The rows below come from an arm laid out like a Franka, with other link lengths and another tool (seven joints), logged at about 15 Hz.
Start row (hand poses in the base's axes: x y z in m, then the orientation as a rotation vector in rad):
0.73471, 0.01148, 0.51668, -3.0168, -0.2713, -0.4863
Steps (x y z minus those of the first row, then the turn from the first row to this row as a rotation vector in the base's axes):
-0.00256, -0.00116, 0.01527, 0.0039, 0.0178, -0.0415
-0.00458, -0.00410, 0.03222, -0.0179, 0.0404, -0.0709
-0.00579, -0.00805, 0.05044, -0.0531, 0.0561, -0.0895
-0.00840, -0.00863, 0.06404, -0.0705, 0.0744, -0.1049
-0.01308, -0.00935, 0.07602, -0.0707, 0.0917, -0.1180
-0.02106, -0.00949, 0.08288, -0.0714, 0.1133, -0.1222
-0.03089, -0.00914, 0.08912, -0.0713, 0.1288, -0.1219
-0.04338, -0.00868, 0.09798, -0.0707, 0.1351, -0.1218
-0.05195, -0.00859, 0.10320, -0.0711, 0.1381, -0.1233
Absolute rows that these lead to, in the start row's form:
0.73215, 0.01032, 0.53195, -3.0269, -0.2068, -0.4624
0.73013, 0.00738, 0.54890, -3.0585, -0.1675, -0.4299
0.72892, 0.00343, 0.56712, -3.0992, -0.1485, -0.4065
0.72631, 0.00285, 0.58072, 3.1105, 0.1281, 0.3772
0.72163, 0.00213, 0.59270, 3.1136, 0.1068, 0.3509
0.71365, 0.00199, 0.59956, 3.1180, 0.0991, 0.3175
0.70382, 0.00234, 0.60580, 3.1219, 0.0986, 0.2936
0.69133, 0.00280, 0.61466, 3.1239, 0.0982, 0.2840
0.68276, 0.00289, 0.61988, 3.1240, 0.0958, 0.2794

